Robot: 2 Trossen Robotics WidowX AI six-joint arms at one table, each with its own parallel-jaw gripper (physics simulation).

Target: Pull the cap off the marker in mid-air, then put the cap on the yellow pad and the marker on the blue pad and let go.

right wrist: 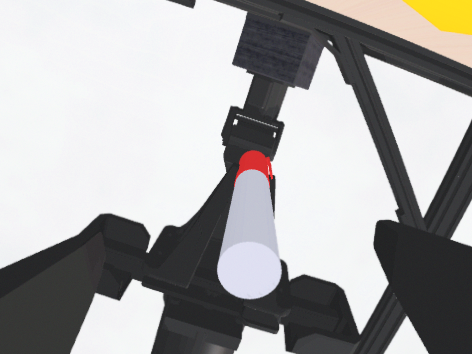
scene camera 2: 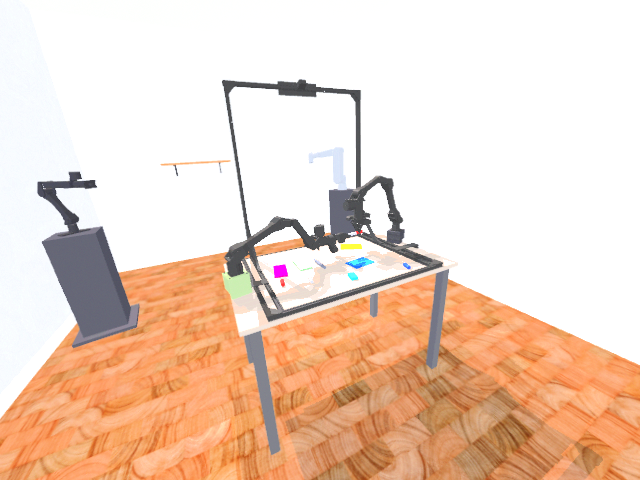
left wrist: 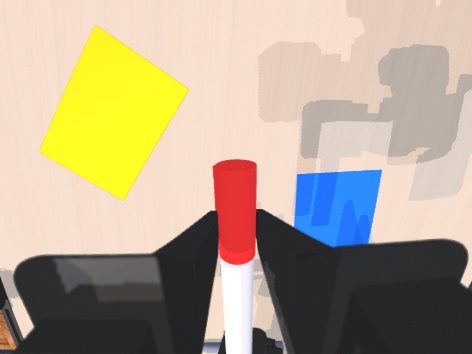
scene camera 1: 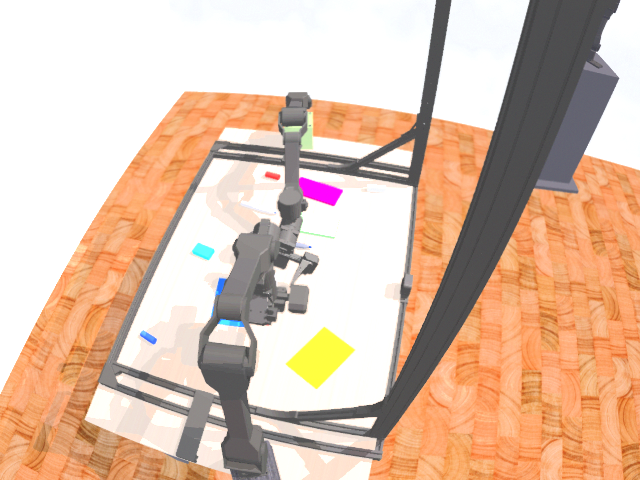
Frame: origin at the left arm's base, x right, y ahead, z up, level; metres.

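Seen in the pictures: left gripper, fingertip midpoint: (right wrist: 254,170) (scene camera 2: 358,232) (left wrist: 236,218); right gripper, fingertip midpoint: (right wrist: 240,239) (scene camera 2: 347,236) (left wrist: 244,336); left arm's base, link origin: (right wrist: 271,78) (scene camera 2: 395,229) (scene camera 1: 251,463); right arm's base, link origin: (scene camera 2: 235,273).
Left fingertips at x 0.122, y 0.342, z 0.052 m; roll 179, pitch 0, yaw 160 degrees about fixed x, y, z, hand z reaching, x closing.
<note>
Offsets run from my left fingertips to a thing's top centre.
The marker has a white body @(dx +0.014, dy +0.038, dz +0.012 m) (left wrist: 238,310) (right wrist: 250,270) and a red cap @(dx -0.001, dy -0.005, dz +0.014 m) (scene camera 2: 359,232) (left wrist: 235,205) (right wrist: 253,161), joined in mid-air. My left gripper (left wrist: 236,218) is shut on the red cap, high above the table. The body runs from the cap toward my right gripper (right wrist: 240,237), which is open. In the right wrist view the body's round end lies between its wide-apart fingers, touching neither. The yellow pad @(dx +0.104, dy -0.081, dz -0.139 m) (scene camera 1: 320,356) (scene camera 2: 351,246) (left wrist: 115,115) (right wrist: 450,15) lies flat. The blue pad @(dx -0.089, dy +0.137, dz -0.139 m) (scene camera 1: 221,287) (scene camera 2: 359,262) (left wrist: 337,195) is partly hidden by the left arm in scene camera 1.
A magenta pad @(dx +0.242, dy +0.481, dz -0.131 m) (scene camera 1: 320,191), a red piece @(dx +0.115, dy +0.584, dz -0.119 m) (scene camera 1: 272,175), a white pen @(dx +0.045, dy +0.453, dz -0.123 m) (scene camera 1: 257,207), a cyan block @(dx -0.150, dy +0.326, dz -0.124 m) (scene camera 1: 203,251) and a blue piece @(dx -0.346, dy +0.067, dz -0.119 m) (scene camera 1: 148,337) lie on the table. The two arms meet closely above the table's middle. A dark frame borders the tabletop.
</note>
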